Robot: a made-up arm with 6 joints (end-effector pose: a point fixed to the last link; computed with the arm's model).
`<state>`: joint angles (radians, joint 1 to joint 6).
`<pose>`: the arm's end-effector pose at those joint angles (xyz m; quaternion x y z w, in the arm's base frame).
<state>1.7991 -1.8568 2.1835 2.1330 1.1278 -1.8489</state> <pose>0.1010 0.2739 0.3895 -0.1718 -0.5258 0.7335 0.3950</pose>
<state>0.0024 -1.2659 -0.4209 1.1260 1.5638 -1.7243</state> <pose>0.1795 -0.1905 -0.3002 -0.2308 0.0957 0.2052 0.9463</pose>
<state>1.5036 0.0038 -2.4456 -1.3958 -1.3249 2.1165</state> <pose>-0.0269 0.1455 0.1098 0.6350 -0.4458 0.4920 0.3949</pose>
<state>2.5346 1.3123 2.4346 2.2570 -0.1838 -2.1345</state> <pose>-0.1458 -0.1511 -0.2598 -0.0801 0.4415 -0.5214 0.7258</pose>
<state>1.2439 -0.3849 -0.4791 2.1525 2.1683 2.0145</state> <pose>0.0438 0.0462 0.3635 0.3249 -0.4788 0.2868 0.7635</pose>
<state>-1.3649 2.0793 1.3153 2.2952 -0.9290 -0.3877</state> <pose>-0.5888 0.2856 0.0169 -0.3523 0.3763 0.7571 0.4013</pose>
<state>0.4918 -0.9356 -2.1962 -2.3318 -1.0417 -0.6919</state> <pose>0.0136 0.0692 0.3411 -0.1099 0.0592 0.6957 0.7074</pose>
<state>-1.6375 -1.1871 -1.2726 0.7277 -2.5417 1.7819</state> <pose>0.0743 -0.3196 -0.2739 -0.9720 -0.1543 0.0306 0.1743</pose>
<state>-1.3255 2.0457 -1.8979 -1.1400 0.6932 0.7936</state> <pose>-0.1308 0.2259 0.3140 0.0001 -0.9056 -0.3128 0.2866</pose>
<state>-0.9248 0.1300 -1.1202 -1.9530 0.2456 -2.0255</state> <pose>-0.0008 0.2230 -0.0355 0.0519 0.8820 -0.0722 0.4629</pose>
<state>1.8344 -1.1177 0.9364 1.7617 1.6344 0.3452</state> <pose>0.2060 -0.2308 0.2690 -0.7367 0.5066 -0.1782 0.4110</pose>
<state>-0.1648 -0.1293 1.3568 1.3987 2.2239 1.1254</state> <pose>0.0509 0.1253 -0.1679 -0.5312 0.2636 0.3392 0.7303</pose>
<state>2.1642 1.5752 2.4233 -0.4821 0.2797 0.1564</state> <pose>0.0631 -0.1052 0.0075 -0.1021 0.4730 -0.4330 0.7605</pose>
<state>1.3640 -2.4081 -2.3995 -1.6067 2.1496 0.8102</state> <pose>-0.1667 -0.0808 0.9248 0.6452 -0.1951 0.0586 0.7364</pose>
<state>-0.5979 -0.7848 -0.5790 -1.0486 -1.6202 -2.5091</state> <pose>-0.1051 -0.4764 0.1886 -0.1802 0.8209 0.5216 0.1468</pose>
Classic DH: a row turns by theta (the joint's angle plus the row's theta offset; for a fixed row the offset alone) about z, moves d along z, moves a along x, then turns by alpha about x. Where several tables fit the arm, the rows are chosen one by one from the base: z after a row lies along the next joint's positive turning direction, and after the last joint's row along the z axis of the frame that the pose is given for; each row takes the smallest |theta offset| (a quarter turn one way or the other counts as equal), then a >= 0, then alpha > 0; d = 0 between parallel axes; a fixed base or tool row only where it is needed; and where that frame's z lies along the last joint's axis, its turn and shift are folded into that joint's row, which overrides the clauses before.
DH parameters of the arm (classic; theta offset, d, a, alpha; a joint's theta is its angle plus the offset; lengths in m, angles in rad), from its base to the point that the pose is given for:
base (fixed): -1.5708 0.1871 0 1.5708
joint 1: 0 -0.0495 0.1703 -1.5708
joint 2: 0 -0.088 -0.1075 -1.5708
joint 3: 1.5708 0.2506 0.0939 -1.5708
joint 4: 0 -0.1506 0.0023 -1.5708
joint 5: 0 -0.0824 -0.2179 1.5708
joint 6: -1.5708 0.2892 0.0912 1.5708
tool (fixed): 0 -0.09 0 0

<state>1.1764 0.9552 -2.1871 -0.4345 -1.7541 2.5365</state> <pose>-0.2509 0.2626 0.1040 0.6804 -0.5773 0.4229 0.1580</pose>
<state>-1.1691 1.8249 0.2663 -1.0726 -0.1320 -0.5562</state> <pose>-0.1471 -0.1439 0.1796 0.8157 -0.5322 0.2252 0.0276</pose>
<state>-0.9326 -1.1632 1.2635 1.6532 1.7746 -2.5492</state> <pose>0.2470 0.0222 0.2112 0.3639 -0.8657 -0.2220 0.2624</pose>
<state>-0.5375 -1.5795 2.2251 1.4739 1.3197 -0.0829</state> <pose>0.3610 -0.2355 0.2041 0.3721 -0.3463 -0.1108 0.8540</pose>
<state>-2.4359 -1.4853 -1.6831 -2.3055 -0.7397 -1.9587</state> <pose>-0.1285 -0.0542 0.0922 0.3974 -0.7409 -0.5412 0.0151</pose>
